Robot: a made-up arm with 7 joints. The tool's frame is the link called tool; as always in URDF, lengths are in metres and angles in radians. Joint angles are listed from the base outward. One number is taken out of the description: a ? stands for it. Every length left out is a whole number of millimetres.
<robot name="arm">
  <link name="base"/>
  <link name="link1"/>
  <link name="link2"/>
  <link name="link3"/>
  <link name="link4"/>
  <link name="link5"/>
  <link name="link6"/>
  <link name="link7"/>
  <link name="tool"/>
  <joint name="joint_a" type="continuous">
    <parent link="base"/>
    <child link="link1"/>
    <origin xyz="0.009 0.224 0.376" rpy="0 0 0"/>
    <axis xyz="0 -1 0"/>
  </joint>
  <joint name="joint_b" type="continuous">
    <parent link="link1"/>
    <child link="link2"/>
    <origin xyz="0.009 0 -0.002" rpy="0 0 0"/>
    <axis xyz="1 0 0"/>
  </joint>
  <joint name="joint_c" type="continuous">
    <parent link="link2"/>
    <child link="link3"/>
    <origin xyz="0 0 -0.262" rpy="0 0 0"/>
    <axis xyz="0 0 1"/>
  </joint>
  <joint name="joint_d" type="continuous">
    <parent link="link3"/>
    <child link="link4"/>
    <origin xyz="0.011 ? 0" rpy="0 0 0"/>
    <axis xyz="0 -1 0"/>
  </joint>
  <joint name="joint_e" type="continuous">
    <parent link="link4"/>
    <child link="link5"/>
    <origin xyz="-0.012 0 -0.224" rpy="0 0 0"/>
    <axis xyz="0 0 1"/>
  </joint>
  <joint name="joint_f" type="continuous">
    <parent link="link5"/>
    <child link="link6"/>
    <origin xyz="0.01 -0.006 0" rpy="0 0 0"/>
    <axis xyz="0 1 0"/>
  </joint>
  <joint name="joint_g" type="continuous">
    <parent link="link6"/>
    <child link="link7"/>
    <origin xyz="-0.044 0 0.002" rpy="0 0 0"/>
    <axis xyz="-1 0 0"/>
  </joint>
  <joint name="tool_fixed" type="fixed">
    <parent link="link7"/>
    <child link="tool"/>
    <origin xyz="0 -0.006 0.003" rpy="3.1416 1.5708 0"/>
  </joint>
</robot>
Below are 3 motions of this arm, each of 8 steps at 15 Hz.
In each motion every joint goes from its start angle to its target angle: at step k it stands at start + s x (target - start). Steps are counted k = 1, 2, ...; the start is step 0. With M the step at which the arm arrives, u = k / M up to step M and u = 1 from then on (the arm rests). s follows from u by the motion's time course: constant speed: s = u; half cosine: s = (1 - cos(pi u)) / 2; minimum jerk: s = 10 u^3 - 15 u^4 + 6 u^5.
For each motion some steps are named. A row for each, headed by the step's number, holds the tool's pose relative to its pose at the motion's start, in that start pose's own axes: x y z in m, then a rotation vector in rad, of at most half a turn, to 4 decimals.
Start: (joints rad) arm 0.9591 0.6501 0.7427 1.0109 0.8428 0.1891 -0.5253
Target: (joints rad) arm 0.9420 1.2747 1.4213 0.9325 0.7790 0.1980 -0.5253
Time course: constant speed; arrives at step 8
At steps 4, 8:
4: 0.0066 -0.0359 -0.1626 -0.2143 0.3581 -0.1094
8: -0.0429 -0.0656 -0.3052 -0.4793 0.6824 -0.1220

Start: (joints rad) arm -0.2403 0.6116 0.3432 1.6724 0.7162 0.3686 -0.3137
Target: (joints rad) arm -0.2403 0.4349 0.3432 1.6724 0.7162 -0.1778 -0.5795
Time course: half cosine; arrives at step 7
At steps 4, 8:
4: 0.0082 0.0201 0.0237 -0.2185 0.2485 -0.1718
8: 0.0124 0.0334 0.0354 -0.3769 0.3884 -0.2955

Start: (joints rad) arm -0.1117 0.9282 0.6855 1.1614 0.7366 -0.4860 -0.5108
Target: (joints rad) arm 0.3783 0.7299 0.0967 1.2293 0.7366 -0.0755 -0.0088
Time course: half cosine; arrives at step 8
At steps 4, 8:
4: -0.0505 0.0751 0.0268 -0.0811 -0.2768 0.3907
8: -0.0960 0.1625 0.0222 -0.2117 -0.4746 0.8552

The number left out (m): 0.04
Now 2 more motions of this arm.
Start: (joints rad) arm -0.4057 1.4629 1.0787 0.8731 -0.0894 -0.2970 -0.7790
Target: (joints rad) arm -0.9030 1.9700 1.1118 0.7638 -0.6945 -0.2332 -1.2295
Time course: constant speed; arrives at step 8
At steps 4, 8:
4: 0.0636 0.0353 -0.0749 0.1910 0.4917 -0.0163
8: 0.0817 0.0982 -0.1771 0.1965 1.0216 -0.0697

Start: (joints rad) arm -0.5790 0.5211 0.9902 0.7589 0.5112 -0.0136 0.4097
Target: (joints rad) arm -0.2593 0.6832 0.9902 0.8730 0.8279 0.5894 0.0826
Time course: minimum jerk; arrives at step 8
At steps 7, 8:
7: 0.0445 0.0748 -0.1277 -0.4892 -0.1280 0.0323
8: 0.0446 0.0757 -0.1300 -0.4949 -0.1315 0.0355

